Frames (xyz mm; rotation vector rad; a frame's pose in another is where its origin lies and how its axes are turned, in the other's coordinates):
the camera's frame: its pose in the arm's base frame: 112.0 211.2 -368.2 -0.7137 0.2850 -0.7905
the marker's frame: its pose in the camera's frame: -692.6 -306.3 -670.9 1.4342 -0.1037 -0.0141
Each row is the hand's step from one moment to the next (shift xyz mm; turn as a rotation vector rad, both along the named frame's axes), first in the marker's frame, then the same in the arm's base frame.
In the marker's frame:
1: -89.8 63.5 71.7 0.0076 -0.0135 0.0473
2: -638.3 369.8 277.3 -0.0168 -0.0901 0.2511
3: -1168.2 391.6 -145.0 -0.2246 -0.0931 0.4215
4: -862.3 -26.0 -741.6 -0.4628 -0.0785 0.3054
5: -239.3 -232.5 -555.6 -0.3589 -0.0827 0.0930
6: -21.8 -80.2 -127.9 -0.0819 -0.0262 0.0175
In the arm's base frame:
1: -65.2 76.6 84.3 -0.0271 -0.0304 0.0286
2: -382.6 581.3 370.0 -0.1915 -0.1301 0.1336
3: -501.4 1134.8 -3.0 -0.4227 -0.0409 0.2375
4: -196.3 884.9 -687.4 -0.5128 0.1841 0.1294
5: 14.5 241.9 -601.1 -0.3326 0.1821 -0.0237
6: 11.8 15.9 -151.2 -0.0777 0.0387 -0.0129

